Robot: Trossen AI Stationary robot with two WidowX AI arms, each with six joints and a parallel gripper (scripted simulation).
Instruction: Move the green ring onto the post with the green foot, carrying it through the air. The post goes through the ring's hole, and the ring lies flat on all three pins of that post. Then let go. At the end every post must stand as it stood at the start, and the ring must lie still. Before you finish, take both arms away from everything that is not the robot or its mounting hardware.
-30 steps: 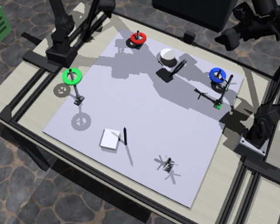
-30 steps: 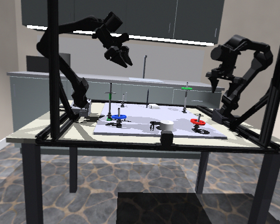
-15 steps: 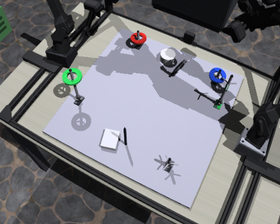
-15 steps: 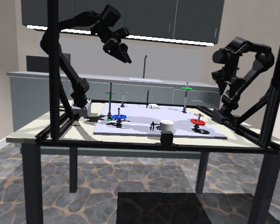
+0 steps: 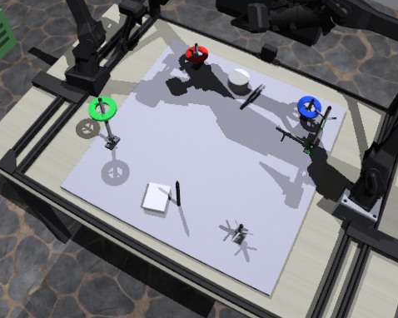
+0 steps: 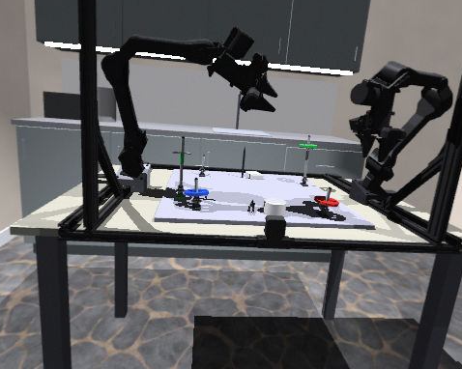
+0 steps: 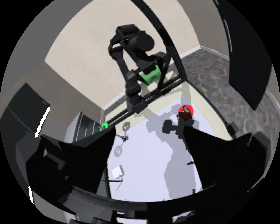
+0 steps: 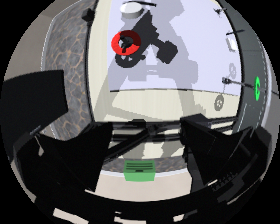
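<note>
Right now my left hand is 300 mm short of the green ring, 250 mm to the left of it and 170 mm above it. Round my left hand: blue ring 290 mm below, 190 mm to the left, 70 mm behind; then small post 370 mm ahead, 280 mm below, 180 mm to the left; then black pen 360 mm ahead, 230 mm below.
</note>
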